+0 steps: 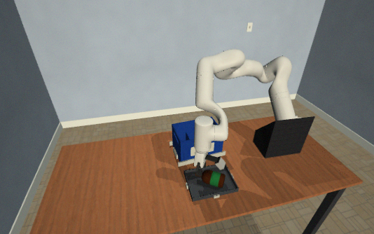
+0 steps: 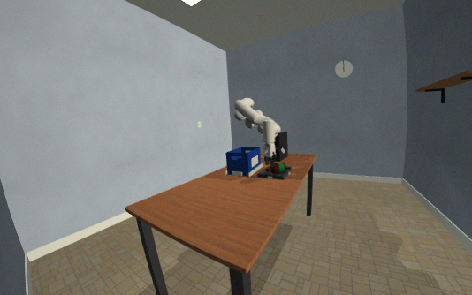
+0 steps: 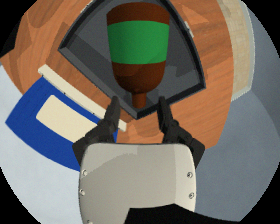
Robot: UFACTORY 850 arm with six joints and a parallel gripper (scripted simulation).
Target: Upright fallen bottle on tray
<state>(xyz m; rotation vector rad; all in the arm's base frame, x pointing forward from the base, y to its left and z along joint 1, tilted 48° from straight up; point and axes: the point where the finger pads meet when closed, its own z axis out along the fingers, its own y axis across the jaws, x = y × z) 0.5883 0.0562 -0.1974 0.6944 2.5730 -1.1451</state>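
Now: the bottle 40 mm below my hand, 40 mm behind it and 30 mm to the left of it. From my hand the other things lie so: blue crate 240 mm to the right, 30 mm behind; tray 70 mm below, 50 mm behind, 30 mm to the left.
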